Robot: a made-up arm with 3 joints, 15 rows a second.
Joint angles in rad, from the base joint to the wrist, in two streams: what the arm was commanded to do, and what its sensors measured. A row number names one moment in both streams.
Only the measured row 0 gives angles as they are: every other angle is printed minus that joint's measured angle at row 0.
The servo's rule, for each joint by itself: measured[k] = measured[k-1] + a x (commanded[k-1-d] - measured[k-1]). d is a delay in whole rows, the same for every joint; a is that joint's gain. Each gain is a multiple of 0.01, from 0.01 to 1. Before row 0 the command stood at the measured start. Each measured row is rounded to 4 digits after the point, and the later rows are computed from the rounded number. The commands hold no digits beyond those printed.
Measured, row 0: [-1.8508 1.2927 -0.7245]
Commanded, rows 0 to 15: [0.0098 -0.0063 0.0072]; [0.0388 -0.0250 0.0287]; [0.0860 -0.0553 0.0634]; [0.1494 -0.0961 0.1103]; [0.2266 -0.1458 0.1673]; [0.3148 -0.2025 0.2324]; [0.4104 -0.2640 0.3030]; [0.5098 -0.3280 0.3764]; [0.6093 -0.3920 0.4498]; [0.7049 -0.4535 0.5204]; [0.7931 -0.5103 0.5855]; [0.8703 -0.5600 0.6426]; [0.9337 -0.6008 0.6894]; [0.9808 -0.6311 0.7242]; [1.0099 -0.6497 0.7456]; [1.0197 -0.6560 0.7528]
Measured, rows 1 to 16: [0.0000 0.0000 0.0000]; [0.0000 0.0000 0.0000]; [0.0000 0.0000 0.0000]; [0.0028 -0.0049 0.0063]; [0.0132 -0.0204 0.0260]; [0.0343 -0.0473 0.0589]; [0.0677 -0.0849 0.1041]; [0.1138 -0.1318 0.1597]; [0.1721 -0.1862 0.2237]; [0.2412 -0.2461 0.2935]; [0.3191 -0.3092 0.3665]; [0.4033 -0.3730 0.4398]; [0.4908 -0.4350 0.5107]; [0.5785 -0.4930 0.5765]; [0.6631 -0.5446 0.6347]; [0.7416 -0.5879 0.6828]
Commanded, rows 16 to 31: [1.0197 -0.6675 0.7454]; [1.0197 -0.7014 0.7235]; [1.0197 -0.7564 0.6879]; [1.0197 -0.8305 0.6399]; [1.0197 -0.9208 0.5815]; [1.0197 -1.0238 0.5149]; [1.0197 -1.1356 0.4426]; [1.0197 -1.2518 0.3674]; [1.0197 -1.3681 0.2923]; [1.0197 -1.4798 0.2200]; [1.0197 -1.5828 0.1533]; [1.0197 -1.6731 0.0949]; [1.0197 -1.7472 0.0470]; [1.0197 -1.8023 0.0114]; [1.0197 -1.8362 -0.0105]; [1.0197 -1.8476 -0.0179]
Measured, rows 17 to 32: [0.8110 -0.6212 0.7192]; [0.8687 -0.6431 0.7424]; [0.9125 -0.6530 0.7516]; [0.9436 -0.6642 0.7461]; [0.9657 -0.6928 0.7262]; [0.9814 -0.7418 0.6925]; [0.9925 -0.8101 0.6462]; [1.0004 -0.8953 0.5893]; [1.0060 -0.9942 0.5238]; [1.0100 -1.1031 0.4523]; [1.0128 -1.2176 0.3776]; [1.0148 -1.3335 0.3025]; [1.0162 -1.4462 0.2299]; [1.0172 -1.5514 0.1625]; [1.0179 -1.6451 0.1030]; [1.0184 -1.7237 0.0537]
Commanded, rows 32 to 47: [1.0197 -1.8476 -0.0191]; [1.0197 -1.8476 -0.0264]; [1.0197 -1.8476 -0.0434]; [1.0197 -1.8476 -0.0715]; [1.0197 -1.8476 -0.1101]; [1.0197 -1.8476 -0.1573]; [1.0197 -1.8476 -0.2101]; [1.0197 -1.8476 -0.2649]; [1.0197 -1.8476 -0.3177]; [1.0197 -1.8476 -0.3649]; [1.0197 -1.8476 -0.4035]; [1.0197 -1.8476 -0.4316]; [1.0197 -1.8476 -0.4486]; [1.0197 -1.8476 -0.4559]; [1.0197 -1.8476 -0.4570]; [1.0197 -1.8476 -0.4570]
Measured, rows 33 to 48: [1.0188 -1.7842 0.0165]; [1.0191 -1.8242 -0.0073]; [1.0193 -1.8422 -0.0166]; [1.0194 -1.8464 -0.0188]; [1.0195 -1.8473 -0.0255]; [1.0196 -1.8475 -0.0413]; [1.0196 -1.8476 -0.0679]; [1.0196 -1.8476 -0.1050]; [1.0196 -1.8476 -0.1510]; [1.0196 -1.8476 -0.2030]; [1.0196 -1.8476 -0.2575]; [1.0196 -1.8476 -0.3105]; [1.0196 -1.8476 -0.3584]; [1.0196 -1.8476 -0.3981]; [1.0196 -1.8476 -0.4276]; [1.0196 -1.8476 -0.4461]
